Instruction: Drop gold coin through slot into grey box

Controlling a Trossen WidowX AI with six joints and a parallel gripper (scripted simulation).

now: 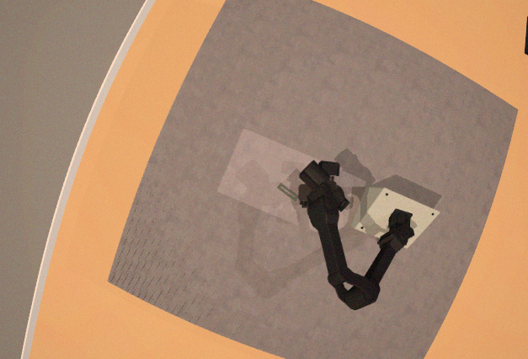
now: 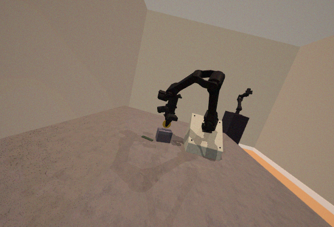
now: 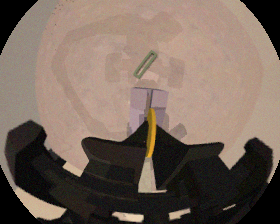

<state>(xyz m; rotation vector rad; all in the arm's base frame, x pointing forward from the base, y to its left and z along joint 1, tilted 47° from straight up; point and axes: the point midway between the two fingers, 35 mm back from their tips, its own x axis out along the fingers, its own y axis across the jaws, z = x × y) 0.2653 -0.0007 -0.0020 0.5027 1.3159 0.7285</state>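
Now: gripper tip 2 cm below the gold coin.
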